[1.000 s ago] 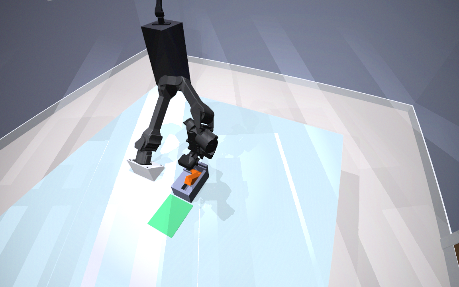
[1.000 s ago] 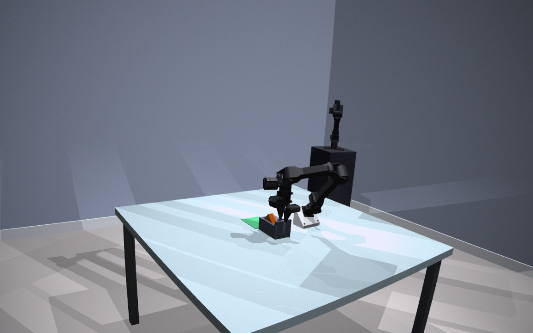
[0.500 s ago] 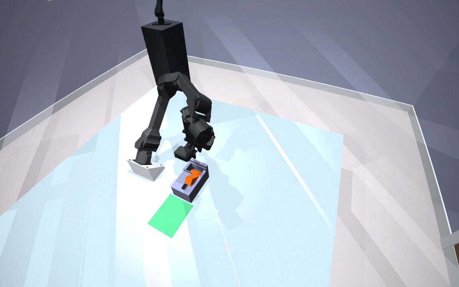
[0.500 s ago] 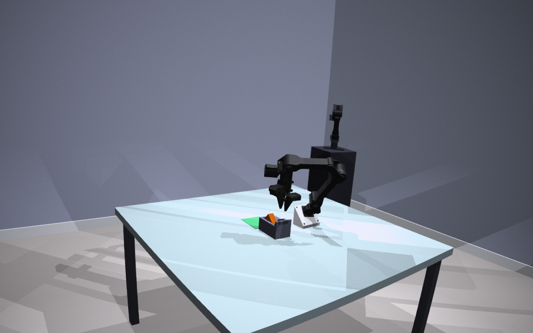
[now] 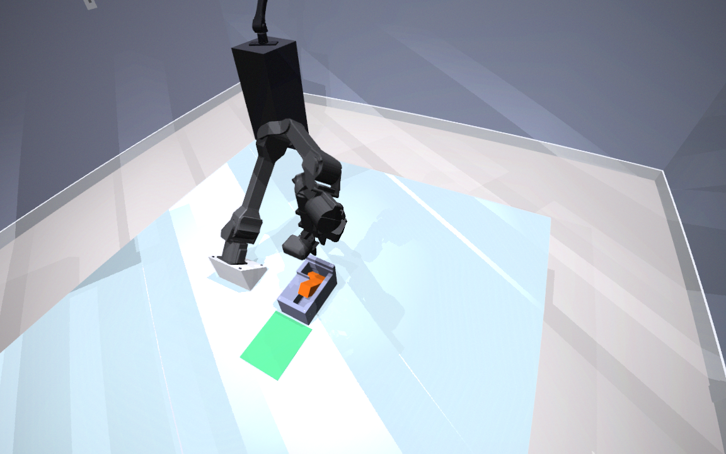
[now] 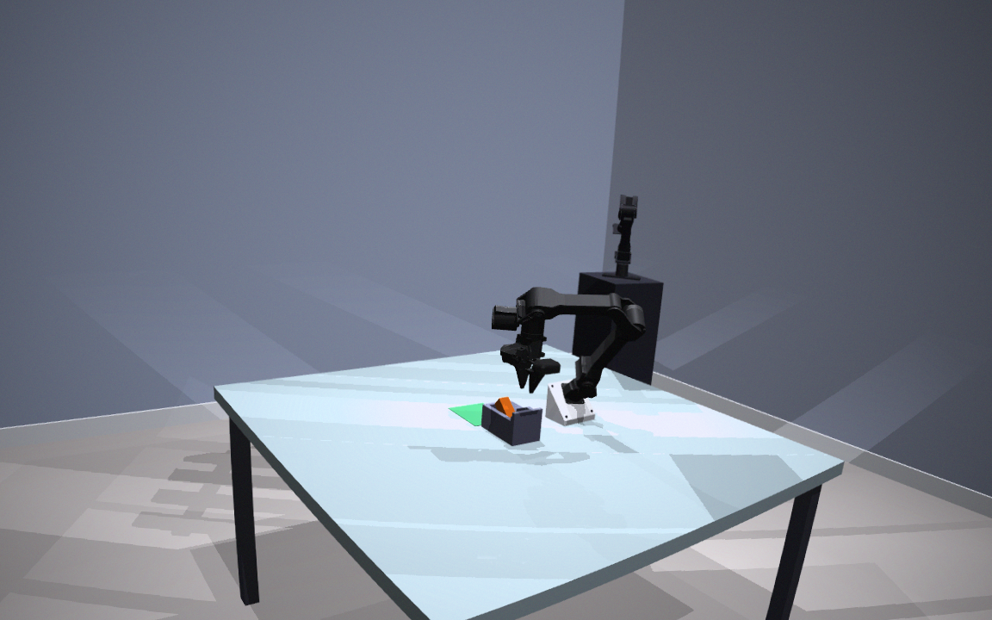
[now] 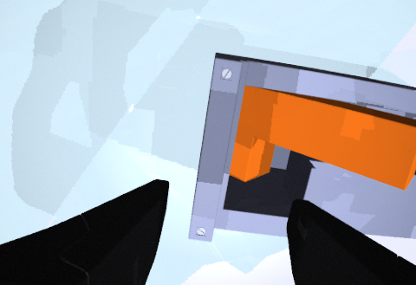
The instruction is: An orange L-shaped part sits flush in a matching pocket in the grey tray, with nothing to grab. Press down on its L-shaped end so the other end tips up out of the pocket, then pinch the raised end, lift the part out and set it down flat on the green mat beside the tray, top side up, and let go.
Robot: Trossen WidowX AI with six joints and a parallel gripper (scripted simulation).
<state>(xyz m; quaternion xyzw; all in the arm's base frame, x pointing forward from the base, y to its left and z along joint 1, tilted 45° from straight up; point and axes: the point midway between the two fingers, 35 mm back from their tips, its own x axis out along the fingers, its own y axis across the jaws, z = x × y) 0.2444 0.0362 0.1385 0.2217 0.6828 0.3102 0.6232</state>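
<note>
My gripper tip is now 40 mm to the left of the orange L-shaped part and 100 mm above it. Round my gripper tip: green mat: 10 mm ahead, 220 mm to the right, 160 mm below.
</note>
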